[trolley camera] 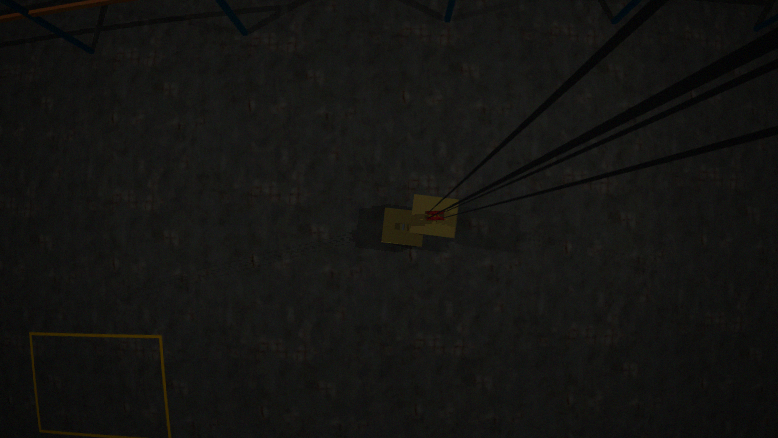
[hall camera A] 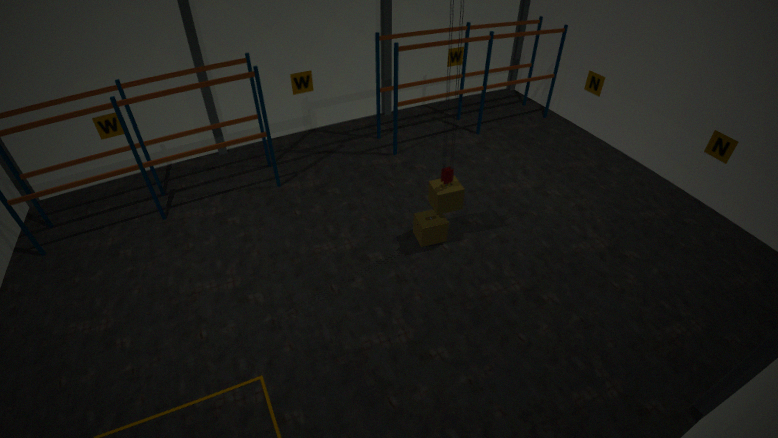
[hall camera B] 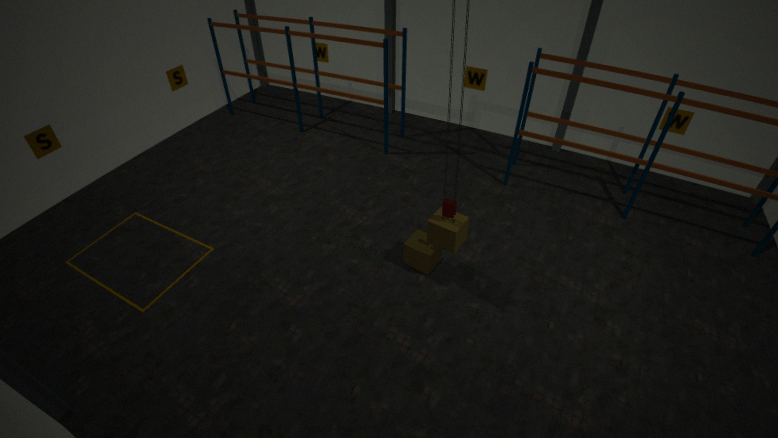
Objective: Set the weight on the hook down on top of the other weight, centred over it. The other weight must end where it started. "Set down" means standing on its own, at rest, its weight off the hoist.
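Observation:
The hanging weight, a yellow block, hangs level from my hook below its red block. The other weight, also a yellow block, stands on the floor with a lifting eye on its top. In the trolley view the hanging weight is to the right of and a little above the standing one, covering its upper right part. It is not centred over it. In hall camera B the hanging weight hides part of the standing one's top. The height gap is hard to tell.
Two blue and orange racks stand along the W wall. A yellow outlined rectangle is marked on the floor. Shadows lie on the floor on both sides of the weights.

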